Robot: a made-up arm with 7 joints.
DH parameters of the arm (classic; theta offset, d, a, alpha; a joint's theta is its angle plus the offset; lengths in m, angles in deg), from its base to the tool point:
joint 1: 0 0.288 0 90
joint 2: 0 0.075 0 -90
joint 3: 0 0.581 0.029 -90
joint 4: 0 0.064 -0.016 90
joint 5: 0 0.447 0 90
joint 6: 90 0.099 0.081 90
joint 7: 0 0.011 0 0
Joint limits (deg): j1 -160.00..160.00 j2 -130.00..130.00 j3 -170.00..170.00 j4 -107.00..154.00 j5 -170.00..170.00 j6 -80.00..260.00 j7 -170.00..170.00
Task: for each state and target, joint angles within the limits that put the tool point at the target. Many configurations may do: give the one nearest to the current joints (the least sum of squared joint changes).
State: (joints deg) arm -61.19 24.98 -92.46 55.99 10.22 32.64 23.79
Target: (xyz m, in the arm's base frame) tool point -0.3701 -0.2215 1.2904
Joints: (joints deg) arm -39.88 7.51 -85.41 38.63 3.51 24.77 23.79
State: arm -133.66 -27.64 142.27 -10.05 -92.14 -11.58 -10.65
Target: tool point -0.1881 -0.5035 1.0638
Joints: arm -93.15 -6.03 170.00 -50.19 -85.03 -26.66 -10.65
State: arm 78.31 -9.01 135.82 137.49 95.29 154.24 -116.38
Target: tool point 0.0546 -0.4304 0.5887
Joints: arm 98.33 12.67 159.86 106.52 101.95 158.00 -116.38
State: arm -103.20 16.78 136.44 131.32 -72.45 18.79 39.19
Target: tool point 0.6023 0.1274 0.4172
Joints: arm -134.60 35.09 124.97 121.71 -71.68 17.52 39.19
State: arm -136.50 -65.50 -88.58 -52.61 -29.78 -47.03 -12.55
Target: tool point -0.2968 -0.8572 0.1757
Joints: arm -129.10 -95.76 -101.97 -54.82 -30.13 -44.91 -12.55
